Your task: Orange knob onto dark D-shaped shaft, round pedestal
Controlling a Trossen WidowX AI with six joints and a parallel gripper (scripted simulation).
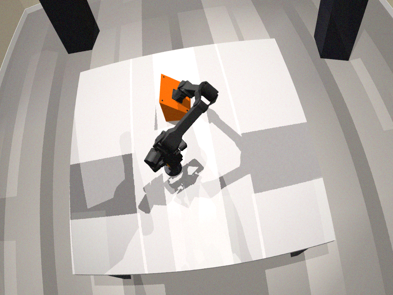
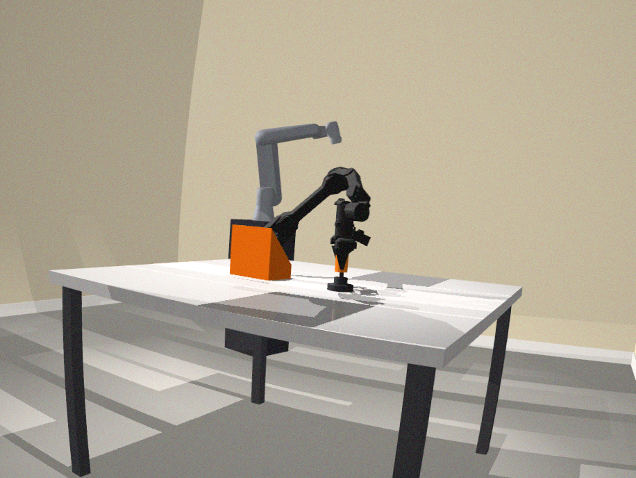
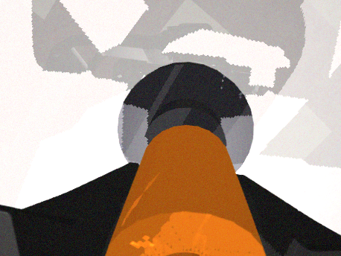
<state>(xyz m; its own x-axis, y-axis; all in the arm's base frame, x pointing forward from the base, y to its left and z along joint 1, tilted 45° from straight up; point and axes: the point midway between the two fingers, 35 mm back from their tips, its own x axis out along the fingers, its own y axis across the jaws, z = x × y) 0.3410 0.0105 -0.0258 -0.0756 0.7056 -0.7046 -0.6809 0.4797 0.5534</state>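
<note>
Now: gripper tip 20 mm below the orange knob. From my gripper tip the other things lie so: dark round pedestal: 40 mm below.
</note>
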